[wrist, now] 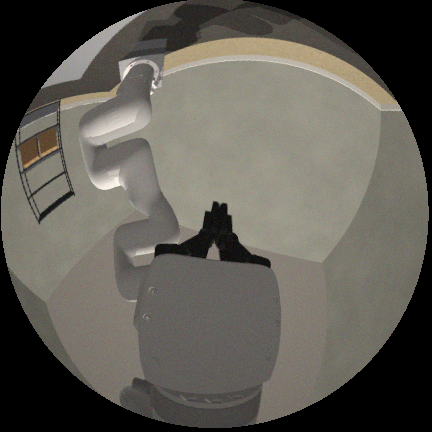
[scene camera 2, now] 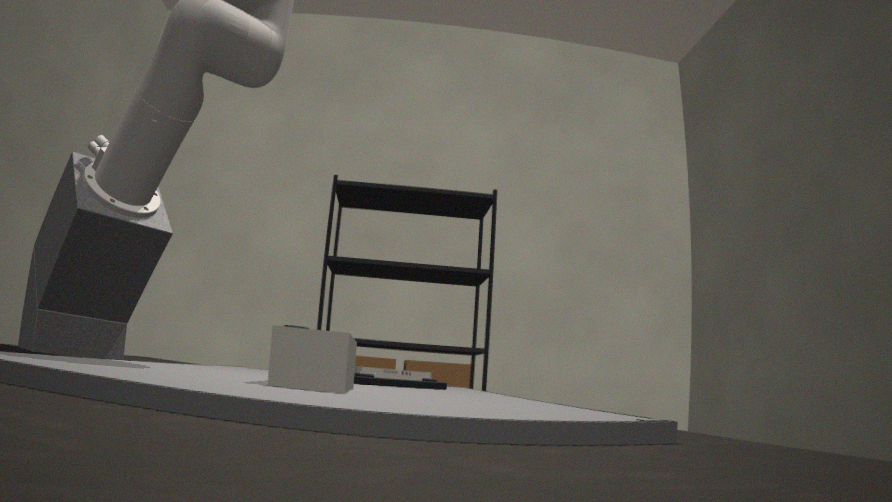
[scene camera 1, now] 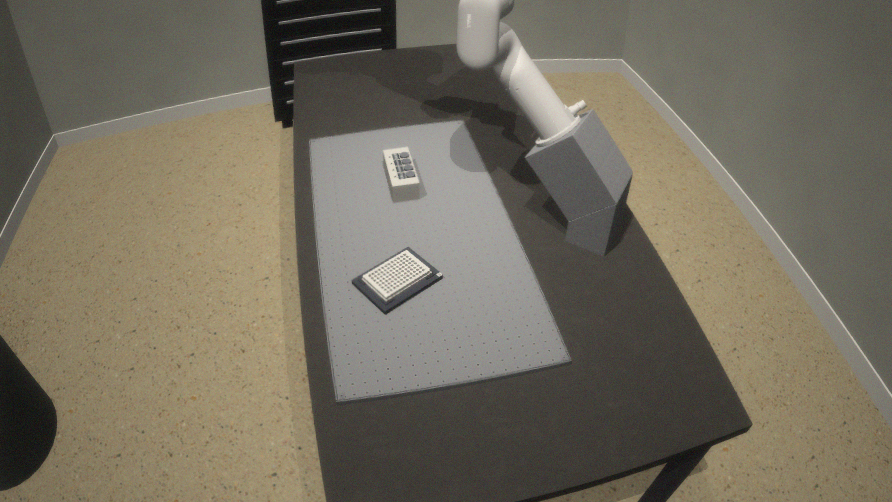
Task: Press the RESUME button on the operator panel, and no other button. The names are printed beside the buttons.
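Where they show: gripper, fingertip midpoint: (wrist: 217, 210); arm's base at its link origin: (wrist: 140, 73) (scene camera 2: 121, 191) (scene camera 1: 559, 132).
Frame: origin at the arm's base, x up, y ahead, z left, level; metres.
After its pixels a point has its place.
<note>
The operator panel (scene camera 1: 400, 174) {x -0.183, y 0.352, z -0.146 m} (scene camera 2: 310, 360) {x -0.211, y 0.349, z -0.268 m} is a white box on the far half of the grey perforated board. Several dark round buttons stand in a row along its top in scene camera 1, with printed names beside them too small to read, so I cannot tell which is RESUME. In scene camera 2 its plain side shows. My gripper (wrist: 217, 210) {x 0.346, y 0.185, z -0.351 m} is shut and empty in the wrist view, with its black fingertips together against the wall behind. It is out of view in both scene cameras. The panel does not show in the wrist view.
A white well plate (scene camera 1: 396, 274) {x -0.213, y 0.415, z 0.170 m} sits on a dark base on the board (scene camera 1: 449, 368) {x -0.236, y 0.355, z 0.421 m}. The arm's grey pedestal (scene camera 1: 583, 168) {x -0.023, y -0.015, z 0.117 m} (scene camera 2: 102, 262) {x -0.108, y -0.006, z -0.006 m} stands at the table's side. A black drawer cabinet (scene camera 1: 330, 37) stands behind the table (scene camera 1: 530, 430) {x -0.249, y 0.238, z 0.594 m}. A shelf rack (scene camera 2: 411, 270) stands by the wall.
</note>
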